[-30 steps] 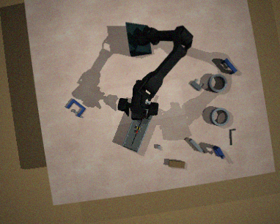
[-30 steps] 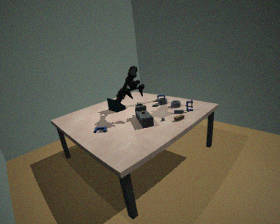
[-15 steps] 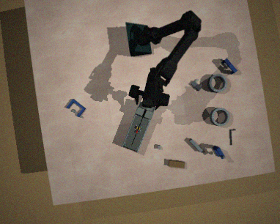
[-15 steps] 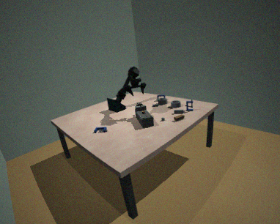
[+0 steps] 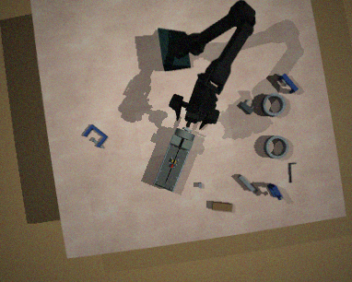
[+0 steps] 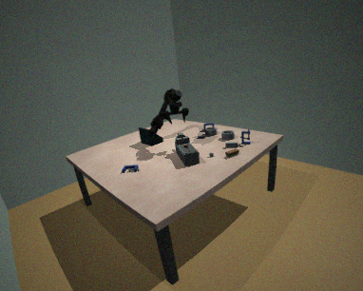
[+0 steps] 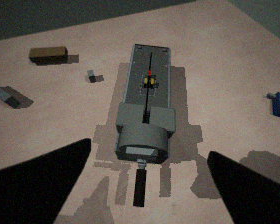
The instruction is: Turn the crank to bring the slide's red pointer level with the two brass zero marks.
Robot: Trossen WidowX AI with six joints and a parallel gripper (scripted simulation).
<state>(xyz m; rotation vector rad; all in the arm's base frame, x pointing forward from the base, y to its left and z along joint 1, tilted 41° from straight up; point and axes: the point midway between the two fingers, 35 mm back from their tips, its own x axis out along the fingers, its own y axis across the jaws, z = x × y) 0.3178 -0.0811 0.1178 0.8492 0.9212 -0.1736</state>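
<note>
My gripper tip is 14 cm above the dark handle, 2 cm past it and 1 cm to the right of it. Round my gripper tip: small grey cube: 26 cm ahead, 19 cm below, 2 cm to the left; red pointer: 16 cm ahead, 12 cm below, 9 cm to the right; grey bar: 28 cm ahead, 23 cm to the left, 18 cm below.
</note>
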